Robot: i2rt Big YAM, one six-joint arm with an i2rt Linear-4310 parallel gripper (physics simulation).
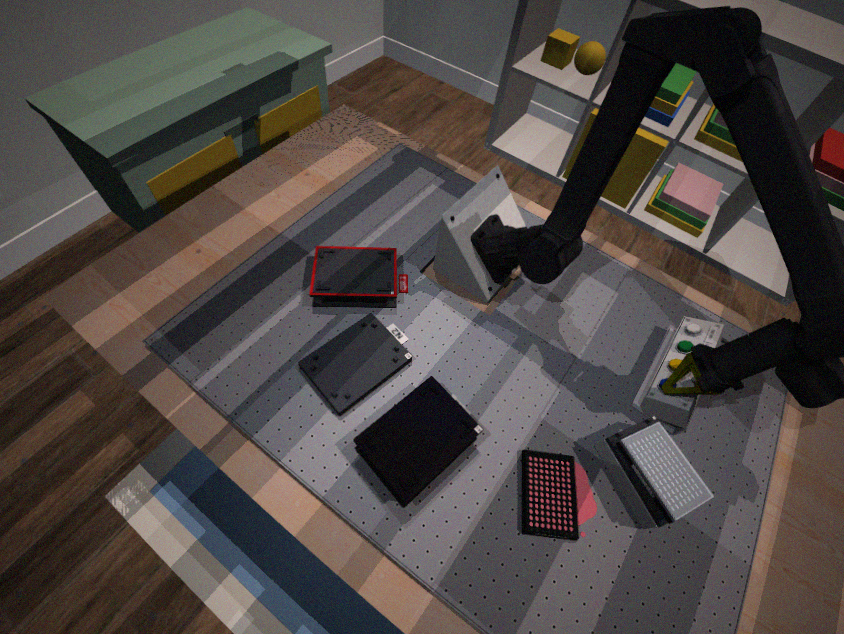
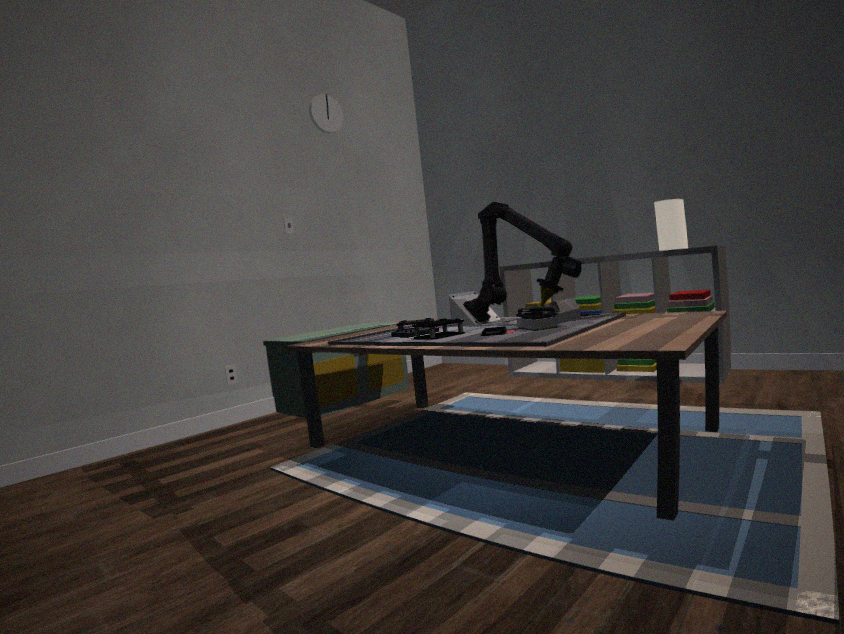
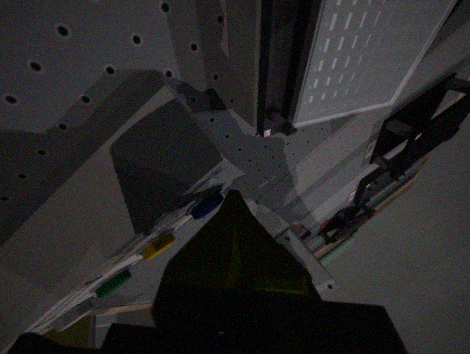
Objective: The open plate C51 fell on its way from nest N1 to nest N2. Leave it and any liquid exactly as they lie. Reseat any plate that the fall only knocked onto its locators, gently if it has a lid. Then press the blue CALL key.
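Frame: origin at the arm's base, x ahead, y left, z up, level; centimetres.
Where they show: gripper, between the fingertips: point(image 1: 663, 390) point(image 2: 541, 306) point(image 3: 232, 196); arm's base, origin of its link: point(image 1: 493, 249) point(image 2: 476, 311).
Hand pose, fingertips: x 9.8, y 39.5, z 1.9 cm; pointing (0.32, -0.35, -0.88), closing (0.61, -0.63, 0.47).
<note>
Each offset is from my fingertips to the top centre of the thing.
My gripper point(image 1: 665, 389) point(image 2: 545, 303) point(image 3: 232, 196) is shut and empty. Its tip is at the blue key {dx -1.8, dy +0.6, dz +0.4 cm} point(image 1: 663, 383) point(image 3: 207, 206) on the grey key panel {dx -9.2, dy +3.2, dz +1.3 cm} point(image 1: 667, 408); contact cannot be made out. Plate C51, a black plate with pink wells {dx +24.5, dy -7.6, dz -5.6 cm} point(image 1: 549, 494) point(image 2: 493, 330), lies on the perforated mat, with a pink puddle {dx +22.6, dy -1.7, dz -6.9 cm} point(image 1: 585, 499) along its right side. A pale plate {dx +13.0, dy +4.3, dz +1.7 cm} point(image 1: 665, 470) point(image 3: 360, 55) sits on a dark nest near the panel; whether it is fully seated is unclear. Nest N2 {dx +25.6, dy -46.4, dz -4.2 cm} point(image 1: 358, 365) holds no plate. A black block-like unit {dx +30.6, dy -29.3, dz -1.1 cm} point(image 1: 417, 440) stands between N2 and C51.
Green {dx -11.8, dy +1.1, dz +0.4 cm} point(image 1: 685, 346) point(image 3: 113, 283) and yellow {dx -6.8, dy +0.9, dz +0.4 cm} point(image 1: 675, 364) point(image 3: 159, 245) keys sit beside the blue one, with a white key {dx -16.8, dy +1.4, dz +0.4 cm} point(image 1: 692, 328) at the far end. A red-outlined stand point(image 1: 354, 272) is at the left. A slanted white board point(image 1: 463, 249) stands behind the arm base.
</note>
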